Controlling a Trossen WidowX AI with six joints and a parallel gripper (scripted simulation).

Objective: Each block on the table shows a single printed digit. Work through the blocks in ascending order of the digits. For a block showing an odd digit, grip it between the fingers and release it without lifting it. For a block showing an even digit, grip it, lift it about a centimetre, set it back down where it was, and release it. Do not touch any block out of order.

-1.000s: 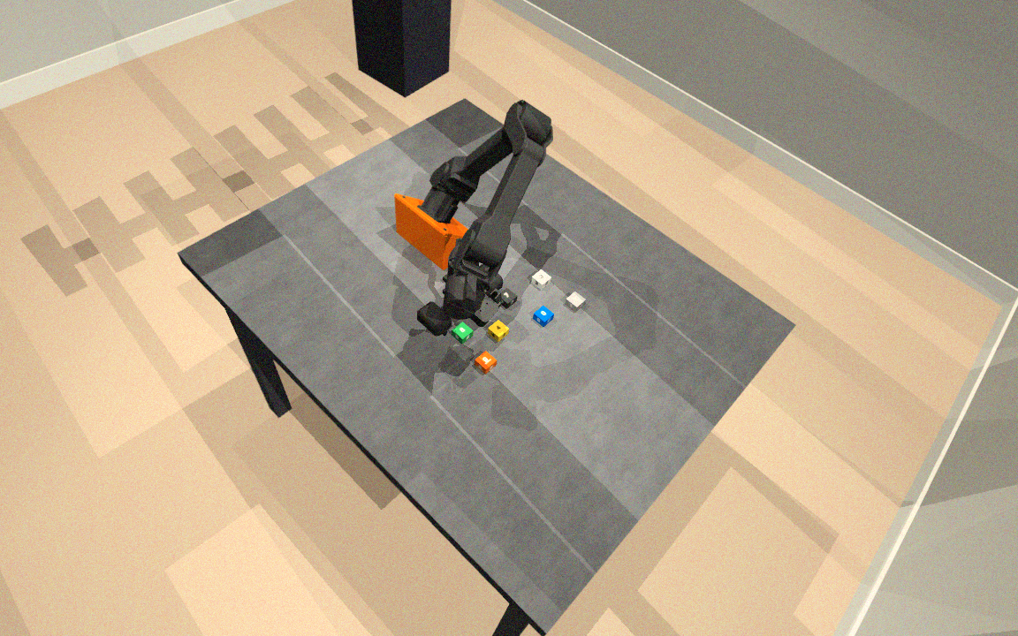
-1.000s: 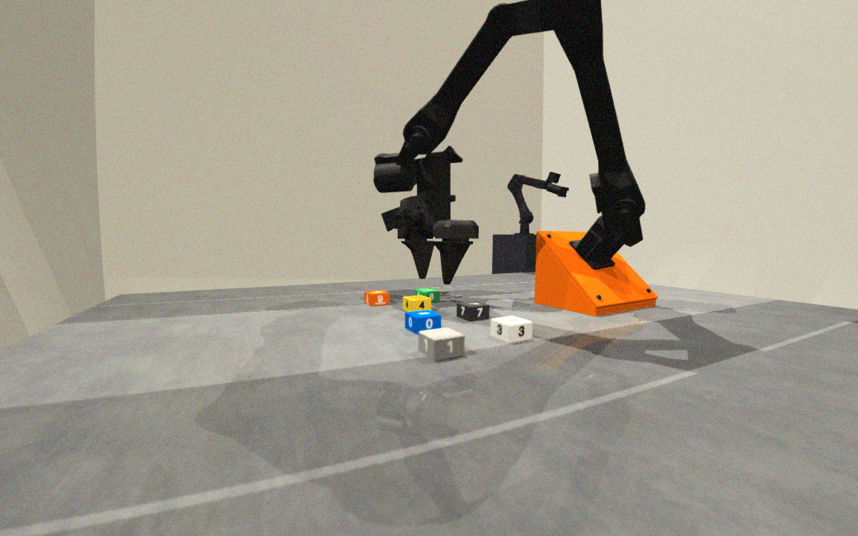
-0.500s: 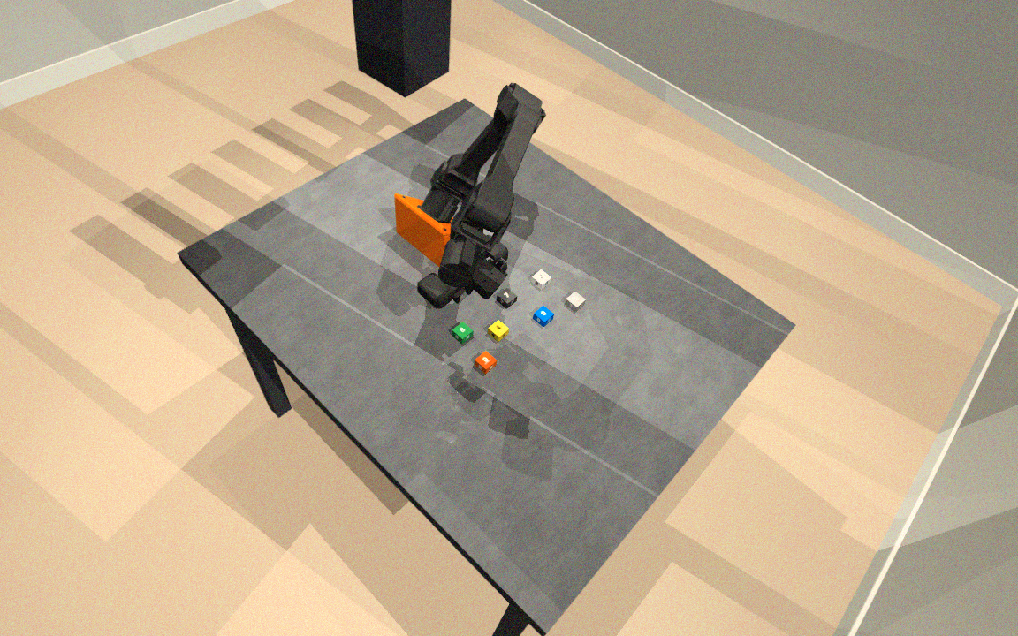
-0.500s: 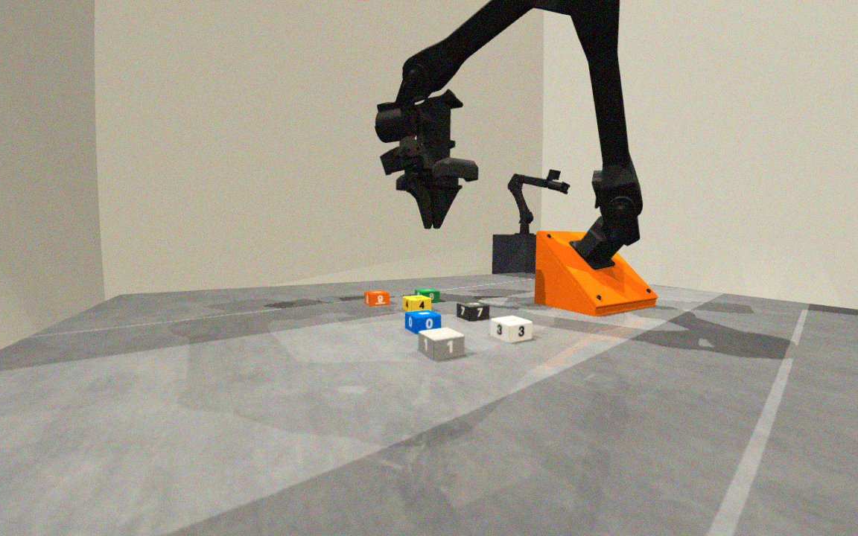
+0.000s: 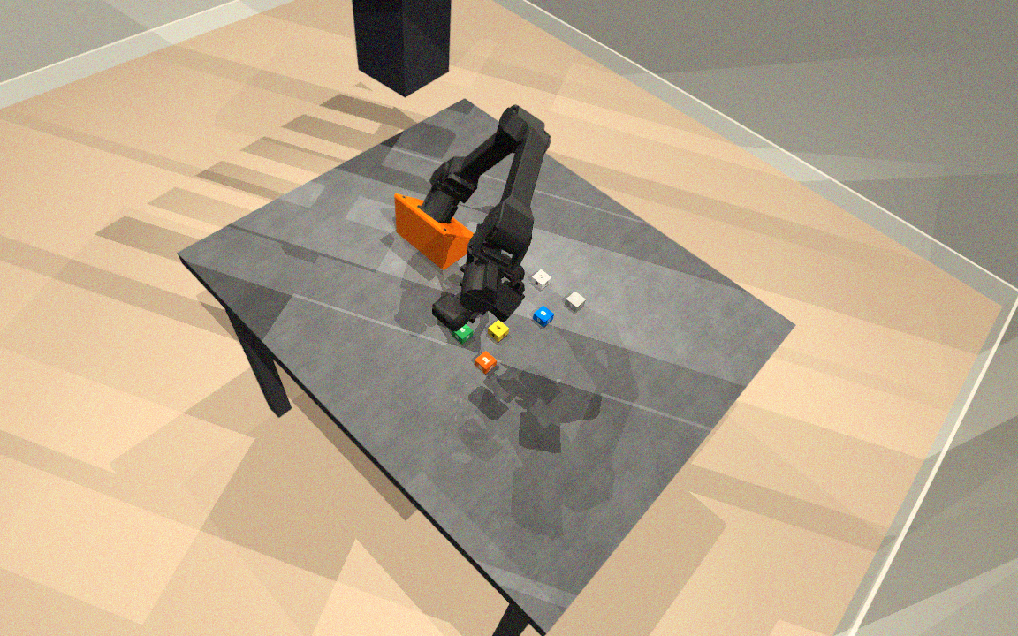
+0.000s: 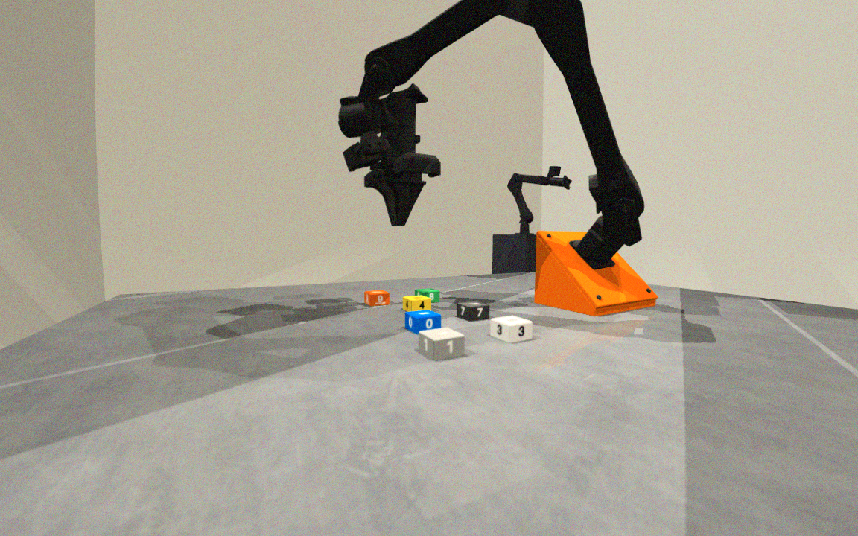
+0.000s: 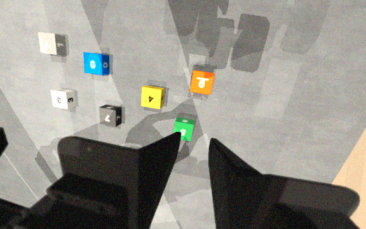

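Right now my gripper tip is 4 cm short of the orange block and 12 cm above it. The rest, counted from my gripper tip: black 7 block (3 cm behind, 16 cm to the left, 12 cm below); then green block (5 cm behind, 2 cm to the left, 12 cm below); then yellow 4 block (1 cm ahead, 8 cm to the left, 12 cm below).
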